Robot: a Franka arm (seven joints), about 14 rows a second.
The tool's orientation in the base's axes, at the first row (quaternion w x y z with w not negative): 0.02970, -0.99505, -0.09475, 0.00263
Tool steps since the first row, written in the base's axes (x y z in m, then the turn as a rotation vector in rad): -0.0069, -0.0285, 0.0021, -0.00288, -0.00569, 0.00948; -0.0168, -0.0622, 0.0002, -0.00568, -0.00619, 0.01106; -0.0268, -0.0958, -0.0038, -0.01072, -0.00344, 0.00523; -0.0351, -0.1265, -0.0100, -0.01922, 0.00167, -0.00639; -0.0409, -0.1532, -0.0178, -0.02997, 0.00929, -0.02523; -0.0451, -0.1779, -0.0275, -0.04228, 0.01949, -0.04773; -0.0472, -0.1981, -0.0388, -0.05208, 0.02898, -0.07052; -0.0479, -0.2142, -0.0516, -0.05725, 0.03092, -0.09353; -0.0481, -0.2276, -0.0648, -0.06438, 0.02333, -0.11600; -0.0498, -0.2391, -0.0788, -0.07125, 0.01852, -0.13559; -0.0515, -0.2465, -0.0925, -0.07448, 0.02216, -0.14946; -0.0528, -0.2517, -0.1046, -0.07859, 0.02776, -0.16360; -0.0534, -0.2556, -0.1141, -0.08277, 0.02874, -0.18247
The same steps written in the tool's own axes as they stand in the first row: -0.0122, 0.0265, -0.0037, -0.00390, 0.00447, -0.00977; -0.0282, 0.0578, -0.0037, -0.00674, 0.00434, -0.01134; -0.0444, 0.0891, -0.0015, -0.01117, 0.00104, -0.00531; -0.0583, 0.1180, 0.0029, -0.01856, -0.00488, 0.00669; -0.0691, 0.1435, 0.0092, -0.02769, -0.01325, 0.02606; -0.0779, 0.1675, 0.0175, -0.03786, -0.02423, 0.04925; -0.0838, 0.1876, 0.0276, -0.04570, -0.03402, 0.07266; -0.0875, 0.2040, 0.0395, -0.05042, -0.03552, 0.09580; -0.0902, 0.2179, 0.0519, -0.05887, -0.02809, 0.11786; -0.0941, 0.2297, 0.0652, -0.06653, -0.02350, 0.13721; -0.0971, 0.2374, 0.0784, -0.06902, -0.02685, 0.15130; -0.0994, 0.2430, 0.0902, -0.07200, -0.03227, 0.16579; -0.1007, 0.2473, 0.0995, -0.07593, -0.03289, 0.18473
